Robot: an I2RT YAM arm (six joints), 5 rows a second.
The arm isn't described. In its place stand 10 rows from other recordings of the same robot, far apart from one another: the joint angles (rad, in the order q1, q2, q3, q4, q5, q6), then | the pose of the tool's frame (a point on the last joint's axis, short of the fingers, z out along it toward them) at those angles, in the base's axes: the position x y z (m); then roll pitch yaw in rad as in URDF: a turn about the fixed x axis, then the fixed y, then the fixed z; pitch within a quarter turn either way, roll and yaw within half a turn.
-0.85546 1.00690 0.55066 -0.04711 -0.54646 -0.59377 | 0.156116, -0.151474, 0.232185, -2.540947, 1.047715, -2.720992
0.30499 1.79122 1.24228 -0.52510 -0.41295 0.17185 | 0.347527, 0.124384, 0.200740, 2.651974, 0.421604, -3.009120
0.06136 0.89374 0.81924 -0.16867 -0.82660 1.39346 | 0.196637, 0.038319, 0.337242, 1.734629, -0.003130, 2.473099
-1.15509 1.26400 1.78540 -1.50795 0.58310 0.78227 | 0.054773, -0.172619, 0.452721, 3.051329, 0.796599, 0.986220
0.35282 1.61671 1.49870 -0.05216 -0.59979 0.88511 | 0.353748, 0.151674, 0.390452, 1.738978, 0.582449, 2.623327
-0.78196 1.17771 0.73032 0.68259 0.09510 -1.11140 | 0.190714, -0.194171, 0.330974, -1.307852, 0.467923, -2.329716
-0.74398 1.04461 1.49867 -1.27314 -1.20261 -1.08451 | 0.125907, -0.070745, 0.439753, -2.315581, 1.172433, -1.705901
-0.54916 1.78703 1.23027 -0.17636 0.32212 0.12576 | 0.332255, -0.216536, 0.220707, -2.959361, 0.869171, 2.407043
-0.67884 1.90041 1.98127 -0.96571 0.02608 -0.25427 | 0.321803, -0.260805, 0.358081, -2.914373, 0.653494, 2.785007
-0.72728 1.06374 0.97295 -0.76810 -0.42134 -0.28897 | 0.167141, -0.129269, 0.301202, 2.982790, 0.795811, 2.795094
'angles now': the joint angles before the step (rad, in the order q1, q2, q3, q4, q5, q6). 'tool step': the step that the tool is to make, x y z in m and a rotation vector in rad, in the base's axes. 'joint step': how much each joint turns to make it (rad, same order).
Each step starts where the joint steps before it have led.
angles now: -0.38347, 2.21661, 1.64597, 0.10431, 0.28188, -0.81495
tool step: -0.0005, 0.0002, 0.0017, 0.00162, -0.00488, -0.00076
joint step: -0.00006, -0.00442, -0.00142, -0.00003, -0.00087, 0.00342
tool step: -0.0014, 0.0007, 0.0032, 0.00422, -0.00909, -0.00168
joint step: 0.00014, -0.01029, -0.00555, -0.00001, -0.00163, 0.00766
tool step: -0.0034, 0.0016, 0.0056, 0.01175, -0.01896, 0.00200
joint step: -0.00025, -0.02198, -0.01613, 0.00306, -0.00992, 0.01577
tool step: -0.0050, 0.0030, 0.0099, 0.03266, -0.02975, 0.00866
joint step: 0.00005, -0.03479, -0.01716, -0.01109, -0.02565, 0.03478
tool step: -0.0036, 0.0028, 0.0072, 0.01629, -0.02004, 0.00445
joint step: 0.00167, -0.02560, -0.01370, -0.00406, -0.01213, 0.01982
